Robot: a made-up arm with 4 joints. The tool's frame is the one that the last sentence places. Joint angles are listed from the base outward.
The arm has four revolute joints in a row. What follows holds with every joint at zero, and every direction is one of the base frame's.
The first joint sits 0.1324 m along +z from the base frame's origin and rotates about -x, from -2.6 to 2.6 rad.
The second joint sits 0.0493 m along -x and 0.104 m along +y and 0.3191 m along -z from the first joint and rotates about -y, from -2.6 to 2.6 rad.
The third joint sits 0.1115 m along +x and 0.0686 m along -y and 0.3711 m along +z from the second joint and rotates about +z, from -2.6 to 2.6 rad.
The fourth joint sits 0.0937 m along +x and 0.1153 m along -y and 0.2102 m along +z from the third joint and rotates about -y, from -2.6 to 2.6 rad.
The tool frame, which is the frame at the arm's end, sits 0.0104 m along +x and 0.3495 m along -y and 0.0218 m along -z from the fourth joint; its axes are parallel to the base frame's.
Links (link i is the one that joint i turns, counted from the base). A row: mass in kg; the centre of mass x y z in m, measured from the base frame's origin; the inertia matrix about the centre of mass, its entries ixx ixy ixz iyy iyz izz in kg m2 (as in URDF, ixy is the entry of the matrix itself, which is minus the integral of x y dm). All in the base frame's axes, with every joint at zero. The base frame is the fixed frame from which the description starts. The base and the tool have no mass.
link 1: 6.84; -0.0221 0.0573 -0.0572; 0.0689 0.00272 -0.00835 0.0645 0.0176 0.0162
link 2: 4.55; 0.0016 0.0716 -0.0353; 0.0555 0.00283 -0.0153 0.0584 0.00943 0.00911
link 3: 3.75; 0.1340 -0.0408 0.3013; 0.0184 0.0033 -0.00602 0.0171 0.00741 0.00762
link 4: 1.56; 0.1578 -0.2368 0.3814; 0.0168 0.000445 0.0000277 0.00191 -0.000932 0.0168
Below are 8 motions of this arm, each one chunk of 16 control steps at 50 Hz.
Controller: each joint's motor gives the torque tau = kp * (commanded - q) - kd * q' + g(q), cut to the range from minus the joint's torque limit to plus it. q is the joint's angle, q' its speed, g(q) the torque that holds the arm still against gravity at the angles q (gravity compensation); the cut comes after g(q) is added. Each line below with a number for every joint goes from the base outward.
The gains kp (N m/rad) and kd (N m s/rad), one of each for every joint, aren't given. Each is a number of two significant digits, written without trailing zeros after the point. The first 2 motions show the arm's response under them.
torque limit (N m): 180 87 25 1.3
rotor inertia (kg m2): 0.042 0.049 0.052 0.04
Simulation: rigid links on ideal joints. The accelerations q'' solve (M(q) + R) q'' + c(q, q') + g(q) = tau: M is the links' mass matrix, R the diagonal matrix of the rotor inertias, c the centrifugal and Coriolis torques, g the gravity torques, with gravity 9.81 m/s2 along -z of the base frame. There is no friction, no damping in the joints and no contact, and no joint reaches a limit. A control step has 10 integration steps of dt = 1/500 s. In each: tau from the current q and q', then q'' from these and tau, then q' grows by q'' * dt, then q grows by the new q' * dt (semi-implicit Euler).
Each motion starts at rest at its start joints. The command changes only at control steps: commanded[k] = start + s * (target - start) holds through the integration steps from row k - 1 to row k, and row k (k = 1, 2, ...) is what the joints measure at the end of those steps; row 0 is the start. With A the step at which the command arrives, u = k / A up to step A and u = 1 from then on. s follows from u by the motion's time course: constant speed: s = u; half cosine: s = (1 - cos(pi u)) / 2; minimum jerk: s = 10 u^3 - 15 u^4 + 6 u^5; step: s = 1 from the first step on.
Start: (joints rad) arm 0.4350 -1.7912 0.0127 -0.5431
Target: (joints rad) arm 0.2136 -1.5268 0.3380 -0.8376
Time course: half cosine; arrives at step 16
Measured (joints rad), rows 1 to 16:
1: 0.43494 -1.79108 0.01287 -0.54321
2: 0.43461 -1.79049 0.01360 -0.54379
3: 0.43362 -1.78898 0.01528 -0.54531
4: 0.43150 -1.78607 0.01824 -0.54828
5: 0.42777 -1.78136 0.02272 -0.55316
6: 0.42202 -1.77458 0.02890 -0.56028
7: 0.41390 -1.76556 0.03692 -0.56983
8: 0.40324 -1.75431 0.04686 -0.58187
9: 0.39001 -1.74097 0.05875 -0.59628
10: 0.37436 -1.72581 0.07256 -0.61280
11: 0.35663 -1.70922 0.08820 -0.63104
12: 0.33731 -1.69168 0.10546 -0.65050
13: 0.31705 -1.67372 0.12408 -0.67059
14: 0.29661 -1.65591 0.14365 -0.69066
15: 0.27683 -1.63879 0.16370 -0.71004
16: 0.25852 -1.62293 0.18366 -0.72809
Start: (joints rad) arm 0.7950 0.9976 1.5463 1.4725
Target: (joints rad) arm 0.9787 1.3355 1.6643 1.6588
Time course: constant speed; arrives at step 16
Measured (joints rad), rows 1 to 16:
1: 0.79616 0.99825 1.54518 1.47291
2: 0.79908 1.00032 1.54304 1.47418
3: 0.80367 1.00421 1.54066 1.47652
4: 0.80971 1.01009 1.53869 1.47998
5: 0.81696 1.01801 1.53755 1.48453
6: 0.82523 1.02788 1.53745 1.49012
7: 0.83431 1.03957 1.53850 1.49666
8: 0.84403 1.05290 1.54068 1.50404
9: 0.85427 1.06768 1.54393 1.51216
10: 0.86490 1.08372 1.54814 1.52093
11: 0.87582 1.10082 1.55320 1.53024
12: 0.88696 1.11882 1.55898 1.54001
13: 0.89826 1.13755 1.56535 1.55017
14: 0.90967 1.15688 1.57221 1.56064
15: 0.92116 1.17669 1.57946 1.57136
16: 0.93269 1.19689 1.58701 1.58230
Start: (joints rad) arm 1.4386 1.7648 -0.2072 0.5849
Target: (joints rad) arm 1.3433 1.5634 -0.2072 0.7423
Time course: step
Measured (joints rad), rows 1 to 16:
1: 1.43041 1.75424 -0.21959 0.59176
2: 1.41493 1.73613 -0.23239 0.60505
3: 1.39843 1.71668 -0.23880 0.62027
4: 1.38382 1.69770 -0.24021 0.63554
5: 1.37215 1.67987 -0.23851 0.64995
6: 1.36348 1.66348 -0.23498 0.66311
7: 1.35735 1.64866 -0.23046 0.67488
8: 1.35319 1.63541 -0.22549 0.68524
9: 1.35045 1.62371 -0.22046 0.69427
10: 1.34868 1.61347 -0.21562 0.70207
11: 1.34753 1.60461 -0.21115 0.70875
12: 1.34678 1.59700 -0.20717 0.71444
13: 1.34628 1.59054 -0.20374 0.71926
14: 1.34591 1.58510 -0.20088 0.72331
15: 1.34562 1.58058 -0.19859 0.72670
16: 1.34539 1.57684 -0.19683 0.72953

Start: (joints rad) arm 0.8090 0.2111 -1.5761 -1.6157
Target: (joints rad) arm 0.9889 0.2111 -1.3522 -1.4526
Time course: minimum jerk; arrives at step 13
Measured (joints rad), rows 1 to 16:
1: 0.80908 0.21111 -1.57603 -1.61568
2: 0.80972 0.21116 -1.57552 -1.61548
3: 0.81176 0.21132 -1.57395 -1.61476
4: 0.81615 0.21160 -1.57069 -1.61304
5: 0.82363 0.21198 -1.56530 -1.60977
6: 0.83451 0.21244 -1.55760 -1.60455
7: 0.84863 0.21290 -1.54771 -1.59715
8: 0.86533 0.21331 -1.53601 -1.58761
9: 0.88359 0.21360 -1.52308 -1.57623
10: 0.90213 0.21371 -1.50961 -1.56358
11: 0.91966 0.21361 -1.49632 -1.55036
12: 0.93508 0.21332 -1.48378 -1.53732
13: 0.94777 0.21287 -1.47228 -1.52512
14: 0.95773 0.21238 -1.46176 -1.51415
15: 0.96539 0.21190 -1.45202 -1.50454
16: 0.97120 0.21148 -1.44294 -1.49625

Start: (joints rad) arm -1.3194 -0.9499 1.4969 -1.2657
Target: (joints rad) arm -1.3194 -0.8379 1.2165 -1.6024
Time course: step
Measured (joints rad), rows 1 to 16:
1: -1.32022 -0.94573 1.48558 -1.27118
2: -1.32078 -0.93689 1.46476 -1.28787
3: -1.32073 -0.92610 1.44184 -1.31550
4: -1.32037 -0.91486 1.41944 -1.34837
5: -1.31996 -0.90399 1.39855 -1.38188
6: -1.31962 -0.89392 1.37951 -1.41358
7: -1.31939 -0.88486 1.36237 -1.44229
8: -1.31925 -0.87687 1.34702 -1.46759
9: -1.31920 -0.86994 1.33332 -1.48949
10: -1.31918 -0.86401 1.32109 -1.50820
11: -1.31920 -0.85901 1.31017 -1.52404
12: -1.31922 -0.85482 1.30040 -1.53737
13: -1.31924 -0.85136 1.29164 -1.54853
14: -1.31926 -0.84852 1.28380 -1.55783
15: -1.31927 -0.84622 1.27675 -1.56557
16: -1.31927 -0.84437 1.27043 -1.57199

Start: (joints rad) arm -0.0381 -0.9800 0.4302 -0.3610
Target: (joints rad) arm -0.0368 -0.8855 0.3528 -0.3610
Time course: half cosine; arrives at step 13
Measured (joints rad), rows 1 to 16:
1: -0.03810 -0.97996 0.43020 -0.36099
2: -0.03812 -0.97973 0.43020 -0.36095
3: -0.03815 -0.97911 0.43013 -0.36086
4: -0.03821 -0.97787 0.42990 -0.36070
5: -0.03828 -0.97583 0.42938 -0.36045
6: -0.03837 -0.97285 0.42843 -0.36015
7: -0.03845 -0.96885 0.42693 -0.35981
8: -0.03851 -0.96385 0.42479 -0.35946
9: -0.03853 -0.95795 0.42195 -0.35914
10: -0.03849 -0.95133 0.41841 -0.35888
11: -0.03840 -0.94421 0.41422 -0.35873
12: -0.03823 -0.93691 0.40946 -0.35870
13: -0.03801 -0.92973 0.40430 -0.35880
14: -0.03773 -0.92297 0.39892 -0.35905
15: -0.03743 -0.91681 0.39352 -0.35940
16: -0.03713 -0.91133 0.38829 -0.35983

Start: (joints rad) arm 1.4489 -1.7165 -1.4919 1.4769
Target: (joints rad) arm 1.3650 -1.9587 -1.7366 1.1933
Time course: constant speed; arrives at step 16
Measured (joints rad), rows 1 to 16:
1: 1.44873 -1.71715 -1.49280 1.47613
2: 1.44809 -1.71907 -1.49518 1.47380
3: 1.44676 -1.72251 -1.49897 1.46964
4: 1.44468 -1.72747 -1.50399 1.46368
5: 1.44185 -1.73390 -1.51004 1.45603
6: 1.43835 -1.74167 -1.51696 1.44689
7: 1.43429 -1.75065 -1.52464 1.43643
8: 1.42977 -1.76068 -1.53296 1.42485
9: 1.42491 -1.77161 -1.54186 1.41231
10: 1.41981 -1.78331 -1.55128 1.39896
11: 1.41454 -1.79566 -1.56117 1.38492
12: 1.40916 -1.80854 -1.57150 1.37031
13: 1.40374 -1.82186 -1.58223 1.35521
14: 1.39828 -1.83553 -1.59334 1.33971
15: 1.39283 -1.84949 -1.60479 1.32385
16: 1.38740 -1.86369 -1.61658 1.30771

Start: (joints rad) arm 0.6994 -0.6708 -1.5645 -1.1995
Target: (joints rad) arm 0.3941 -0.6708 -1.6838 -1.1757
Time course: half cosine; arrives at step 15
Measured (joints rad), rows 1 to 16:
1: 0.69903 -0.67082 -1.56472 -1.19949
2: 0.69738 -0.67087 -1.56559 -1.19944
3: 0.69341 -0.67096 -1.56743 -1.19932
4: 0.68632 -0.67107 -1.57035 -1.19910
5: 0.67565 -0.67117 -1.57431 -1.19874
6: 0.66124 -0.67124 -1.57916 -1.19820
7: 0.64324 -0.67129 -1.58473 -1.19745
8: 0.62210 -0.67131 -1.59080 -1.19649
9: 0.59845 -0.67130 -1.59715 -1.19532
10: 0.57313 -0.67126 -1.60353 -1.19395
11: 0.54710 -0.67121 -1.60974 -1.19241
12: 0.52138 -0.67113 -1.61556 -1.19076
13: 0.49701 -0.67105 -1.62080 -1.18904
14: 0.47499 -0.67095 -1.62530 -1.18731
15: 0.45624 -0.67084 -1.62895 -1.18564
16: 0.44118 -0.67075 -1.63185 -1.18408

